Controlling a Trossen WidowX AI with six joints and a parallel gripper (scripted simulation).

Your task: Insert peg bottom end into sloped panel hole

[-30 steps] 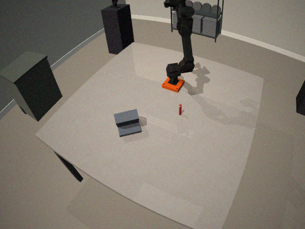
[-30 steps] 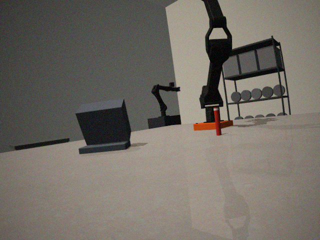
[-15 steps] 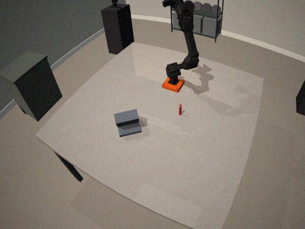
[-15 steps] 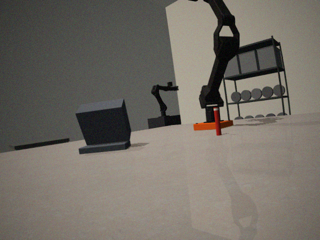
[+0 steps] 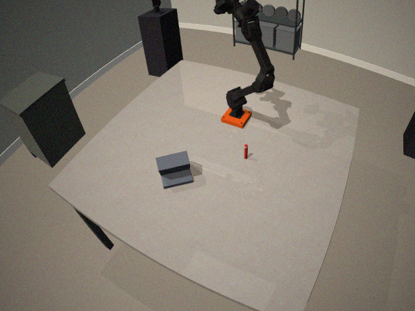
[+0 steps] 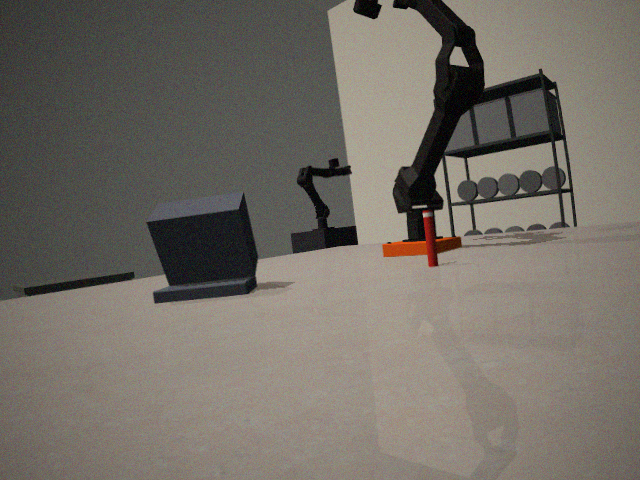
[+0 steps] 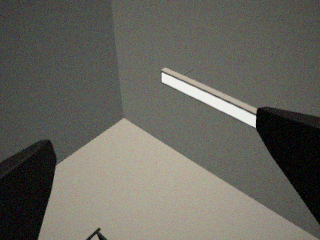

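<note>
The round red peg is 290 mm ahead of my gripper tip, 250 mm to the left of it and 650 mm below it. Round my gripper tip: grey sloped panel (510 mm ahead, 20 mm to the left, 630 mm below).
</note>
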